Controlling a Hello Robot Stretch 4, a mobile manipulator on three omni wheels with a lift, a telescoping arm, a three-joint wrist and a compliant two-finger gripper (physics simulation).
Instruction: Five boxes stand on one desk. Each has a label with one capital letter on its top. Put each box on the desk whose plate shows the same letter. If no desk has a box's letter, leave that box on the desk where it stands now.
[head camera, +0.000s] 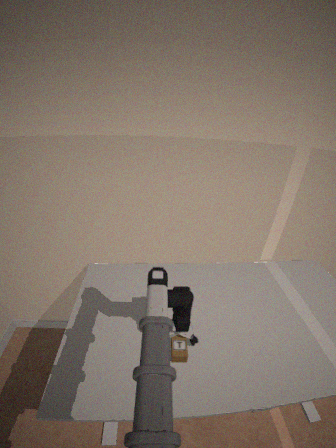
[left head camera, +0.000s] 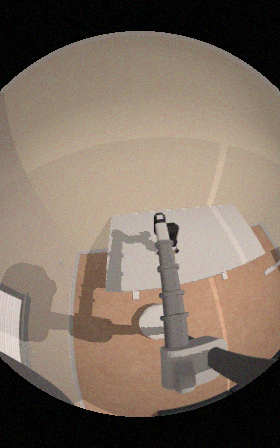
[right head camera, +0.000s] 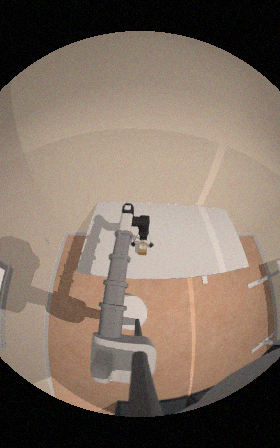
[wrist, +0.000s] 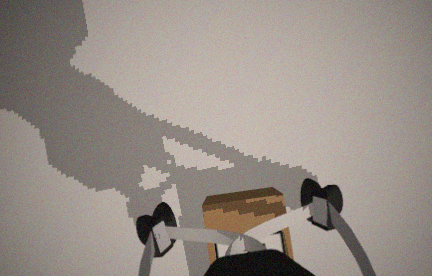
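Note:
A brown box (head camera: 179, 355) (right head camera: 142, 250) (wrist: 222, 218) with a white label and the letter T on top is at the light grey desk (head camera: 240, 360) (left head camera: 200, 265) (right head camera: 180, 255) (wrist: 360, 90), right of the arm in the head camera view. My gripper (head camera: 181, 339) (right head camera: 142, 244) (wrist: 237, 207) is open around the box. In the wrist view its two black fingertips stand apart from the box, with a gap on each side. The arm hides the box in the left head camera view. No letter plate and no other box shows in these views.
The telescoping arm (head camera: 155, 370) (left head camera: 172, 300) (right head camera: 116, 295) reaches over the desk. A round white object (left head camera: 150, 320) (right head camera: 137, 310) is on the brown floor in front of the desk, partly behind the arm. A beige wall (head camera: 150, 200) stands behind the desk.

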